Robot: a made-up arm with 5 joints. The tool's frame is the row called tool.
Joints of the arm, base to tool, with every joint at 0 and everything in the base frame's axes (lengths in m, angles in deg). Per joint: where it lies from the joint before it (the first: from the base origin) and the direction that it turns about. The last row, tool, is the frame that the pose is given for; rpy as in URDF.
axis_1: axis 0 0 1 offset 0 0 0.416
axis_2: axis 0 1 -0.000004 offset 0 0 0
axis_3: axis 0 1 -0.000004 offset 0.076 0 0.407
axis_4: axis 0 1 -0.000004 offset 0.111 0 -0.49
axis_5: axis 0 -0.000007 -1 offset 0.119 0 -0.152
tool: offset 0 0 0 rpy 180 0 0
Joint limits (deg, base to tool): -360..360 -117.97..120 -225..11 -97..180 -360..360
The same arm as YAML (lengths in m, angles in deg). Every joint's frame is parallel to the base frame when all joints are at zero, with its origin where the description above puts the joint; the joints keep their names.
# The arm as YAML. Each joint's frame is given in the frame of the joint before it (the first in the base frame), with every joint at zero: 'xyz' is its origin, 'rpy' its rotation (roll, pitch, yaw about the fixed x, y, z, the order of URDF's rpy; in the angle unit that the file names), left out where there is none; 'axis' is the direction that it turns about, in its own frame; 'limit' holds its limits. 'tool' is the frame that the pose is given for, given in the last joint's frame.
units:
  length: m
  angle: deg
joints:
  - name: axis_1
    type: revolute
    origin:
      xyz: [0.0, 0.0, 0.416]
    axis: "+z"
    limit:
      lower: -360.0
      upper: 360.0
  - name: axis_2
    type: revolute
    origin:
      xyz: [0.0, 0.0, 0.0]
    axis: "+y"
    limit:
      lower: -117.97
      upper: 120.0
  - name: axis_3
    type: revolute
    origin:
      xyz: [0.076, 0.0, 0.407]
    axis: "+y"
    limit:
      lower: -225.0
      upper: 11.0
  - name: axis_4
    type: revolute
    origin:
      xyz: [0.111, 0.0, -0.49]
    axis: "+y"
    limit:
      lower: -97.0
      upper: 180.0
  - name: axis_5
    type: revolute
    origin:
      xyz: [0.119, 0.0, -0.152]
    axis: "-z"
    limit:
      lower: -360.0
      upper: 360.0
tool:
  origin:
    xyz: [0.0, 0.0, 0.0]
    rpy: [180.0, 0.0, 0.0]

